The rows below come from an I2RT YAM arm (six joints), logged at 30 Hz.
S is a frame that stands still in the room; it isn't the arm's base.
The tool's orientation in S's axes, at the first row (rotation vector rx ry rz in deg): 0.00, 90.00, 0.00
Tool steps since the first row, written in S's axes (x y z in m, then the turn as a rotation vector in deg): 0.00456, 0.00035, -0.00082, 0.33, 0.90, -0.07; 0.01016, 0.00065, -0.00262, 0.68, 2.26, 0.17; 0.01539, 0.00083, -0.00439, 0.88, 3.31, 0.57; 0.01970, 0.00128, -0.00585, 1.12, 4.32, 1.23; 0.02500, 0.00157, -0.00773, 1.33, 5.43, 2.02; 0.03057, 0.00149, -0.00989, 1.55, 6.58, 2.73; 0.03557, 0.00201, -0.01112, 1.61, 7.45, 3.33; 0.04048, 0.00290, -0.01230, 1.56, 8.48, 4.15; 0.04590, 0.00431, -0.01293, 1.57, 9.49, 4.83; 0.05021, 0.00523, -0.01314, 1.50, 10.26, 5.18; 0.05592, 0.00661, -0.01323, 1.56, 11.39, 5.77; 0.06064, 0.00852, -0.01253, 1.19, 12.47, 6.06
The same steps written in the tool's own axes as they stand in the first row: 0.00082, 0.00035, 0.00456, 0.07, 0.90, 0.33; 0.00262, 0.00065, 0.01016, -0.17, 2.26, 0.68; 0.00439, 0.00083, 0.01539, -0.57, 3.31, 0.88; 0.00585, 0.00128, 0.01970, -1.23, 4.32, 1.12; 0.00773, 0.00157, 0.02500, -2.02, 5.43, 1.33; 0.00989, 0.00149, 0.03057, -2.73, 6.58, 1.55; 0.01112, 0.00201, 0.03557, -3.33, 7.45, 1.61; 0.01230, 0.00290, 0.04048, -4.15, 8.48, 1.56; 0.01293, 0.00431, 0.04590, -4.83, 9.49, 1.57; 0.01314, 0.00523, 0.05021, -5.18, 10.26, 1.50; 0.01323, 0.00661, 0.05592, -5.77, 11.39, 1.56; 0.01253, 0.00852, 0.06064, -6.06, 12.47, 1.19
